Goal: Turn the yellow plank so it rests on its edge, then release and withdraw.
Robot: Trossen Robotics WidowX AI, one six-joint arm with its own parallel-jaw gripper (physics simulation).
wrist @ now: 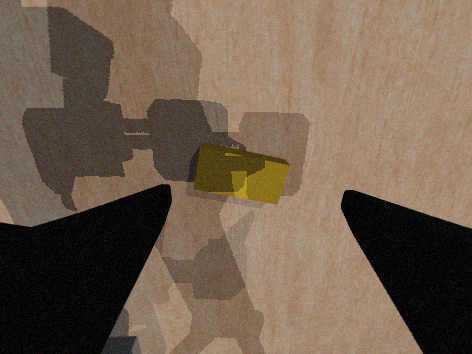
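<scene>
The yellow plank (260,182) lies on the wooden table, its broad face up, near the middle of the wrist view. It is turned slightly, its right end lower in the view than its left. Shadows of the arm darken its left part. A thin darker side shows along its upper edge. My gripper (256,195) is open and empty, with one black finger at the lower left and one at the lower right. The plank shows between and slightly beyond the fingertips, below them, and neither finger appears to touch it.
The light wooden table top (375,100) spreads under the plank. Shadows of the arm fall across the left and middle of the view. Part of a dark grey object (123,345) shows at the bottom left beside the left finger.
</scene>
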